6 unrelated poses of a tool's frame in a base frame.
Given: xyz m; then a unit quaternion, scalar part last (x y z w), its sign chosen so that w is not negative.
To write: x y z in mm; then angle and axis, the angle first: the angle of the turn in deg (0 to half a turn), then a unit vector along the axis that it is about. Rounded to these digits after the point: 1 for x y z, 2 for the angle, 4 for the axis.
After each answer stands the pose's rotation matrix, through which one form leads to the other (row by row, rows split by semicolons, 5 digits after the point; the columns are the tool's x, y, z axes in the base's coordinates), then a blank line. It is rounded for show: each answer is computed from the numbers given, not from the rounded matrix.
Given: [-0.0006 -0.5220 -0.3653 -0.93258 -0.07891 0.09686 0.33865]
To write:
[-0.6 -522.0 -365.3 140.41 -0.9911 -0.0839 0.1029]
0.96878 0.08158 -0.23411; 0.21278 -0.75818 0.61635; -0.12721 -0.64692 -0.75187

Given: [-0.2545 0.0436 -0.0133 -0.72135 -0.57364 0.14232 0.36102]
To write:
[-254.5 43.6 -13.3 137.67 -0.7735 -0.6151 0.1526]
0.30136 0.72483 -0.61952; 0.93035 -0.08120 0.35756; 0.20887 -0.68413 -0.69882

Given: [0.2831 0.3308 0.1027 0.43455 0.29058 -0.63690 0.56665]
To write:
[283.1 330.8 102.7 110.97 0.5274 0.3527 -0.7730]
0.01985 0.97434 -0.22421; -0.46925 -0.18895 -0.86261; -0.88284 0.12233 0.45346

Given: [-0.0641 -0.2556 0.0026 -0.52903 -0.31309 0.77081 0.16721]
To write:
[-64.1 -255.6 2.6 160.75 -0.5366 -0.3176 0.7818]
-0.38434 0.07349 -0.92026; 0.58904 -0.74803 -0.30575; -0.71086 -0.65958 0.24421

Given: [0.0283 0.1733 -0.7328 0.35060 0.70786 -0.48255 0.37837]
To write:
[28.3 173.3 -732.8 135.53 0.3788 0.7647 -0.5213]
-0.46783 0.86151 0.19730; 0.13119 0.28845 -0.94846; -0.87403 -0.41784 -0.24797

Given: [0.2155 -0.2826 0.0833 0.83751 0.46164 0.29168 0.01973]
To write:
[215.5 -282.6 83.3 177.74 0.8377 0.4617 0.2917]
0.40362 0.76175 0.50679; 0.78477 -0.57300 0.23625; 0.47035 0.30235 -0.82907

